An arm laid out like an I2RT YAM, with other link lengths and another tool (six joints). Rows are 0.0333 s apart.
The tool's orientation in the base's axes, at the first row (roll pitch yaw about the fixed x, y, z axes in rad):
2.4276, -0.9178, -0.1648
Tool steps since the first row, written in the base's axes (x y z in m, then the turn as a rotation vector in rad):
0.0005, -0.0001, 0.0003, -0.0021, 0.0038, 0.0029
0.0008, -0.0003, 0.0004, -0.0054, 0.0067, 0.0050
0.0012, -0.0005, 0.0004, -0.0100, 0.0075, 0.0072
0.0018, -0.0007, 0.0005, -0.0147, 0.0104, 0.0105
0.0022, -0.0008, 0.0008, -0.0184, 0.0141, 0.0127
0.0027, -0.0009, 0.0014, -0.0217, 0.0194, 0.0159
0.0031, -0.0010, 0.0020, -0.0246, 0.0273, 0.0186
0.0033, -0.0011, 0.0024, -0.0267, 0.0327, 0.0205
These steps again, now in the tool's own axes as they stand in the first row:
0.0005, -0.0001, 0.0002, 0.0007, 0.0000, -0.0052
0.0008, -0.0002, 0.0004, 0.0001, 0.0010, -0.0099
0.0011, -0.0003, 0.0008, -0.0010, 0.0043, -0.0137
0.0015, -0.0005, 0.0012, -0.0015, 0.0067, -0.0197
0.0020, -0.0006, 0.0013, -0.0023, 0.0075, -0.0252
0.0028, -0.0006, 0.0013, -0.0023, 0.0073, -0.0323
0.0035, -0.0005, 0.0013, -0.0027, 0.0050, -0.0408
0.0040, -0.0004, 0.0013, -0.0030, 0.0036, -0.0467

